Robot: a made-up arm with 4 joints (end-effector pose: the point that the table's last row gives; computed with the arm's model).
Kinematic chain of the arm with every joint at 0, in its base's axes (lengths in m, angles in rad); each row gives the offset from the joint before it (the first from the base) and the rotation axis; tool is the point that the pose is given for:
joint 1: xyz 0 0 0.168 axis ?
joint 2: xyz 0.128 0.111 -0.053 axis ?
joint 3: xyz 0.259 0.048 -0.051 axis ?
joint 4: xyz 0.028 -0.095 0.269 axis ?
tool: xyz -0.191 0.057 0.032
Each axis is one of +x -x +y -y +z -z.
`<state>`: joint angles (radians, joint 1 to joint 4).
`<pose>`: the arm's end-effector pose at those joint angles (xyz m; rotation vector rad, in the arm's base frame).
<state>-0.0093 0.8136 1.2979 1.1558</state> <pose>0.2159 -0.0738 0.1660 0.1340 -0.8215 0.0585</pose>
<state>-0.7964 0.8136 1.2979 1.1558</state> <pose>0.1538 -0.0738 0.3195 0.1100 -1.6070 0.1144</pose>
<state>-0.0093 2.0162 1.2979 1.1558</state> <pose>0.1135 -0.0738 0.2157 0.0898 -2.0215 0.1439</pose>
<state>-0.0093 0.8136 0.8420 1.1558</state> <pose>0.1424 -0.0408 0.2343 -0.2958 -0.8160 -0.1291</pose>
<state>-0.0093 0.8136 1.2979 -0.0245</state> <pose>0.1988 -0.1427 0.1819 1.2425 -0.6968 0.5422</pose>
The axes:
joint 1: +y
joint 2: -y
joint 3: +x
joint 4: -x

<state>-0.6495 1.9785 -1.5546 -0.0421</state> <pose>0.0537 0.4617 0.2562 -0.4912 -1.9830 -1.8706</pose>
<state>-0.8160 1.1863 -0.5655 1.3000</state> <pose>-0.0621 0.2370 0.2439 -1.1380 -1.3175 -1.7768</pose>
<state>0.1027 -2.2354 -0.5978 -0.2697</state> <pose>0.2257 0.2961 -0.1313 -0.1626 2.3124 0.3828</pose>
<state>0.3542 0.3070 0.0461 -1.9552</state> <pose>0.2094 -0.0012 0.3209 2.0009 0.0303 -0.0472</pose>
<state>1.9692 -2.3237 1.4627 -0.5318</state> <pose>-0.0667 -0.1713 0.1899 1.2166 -1.2110 1.8747</pose>
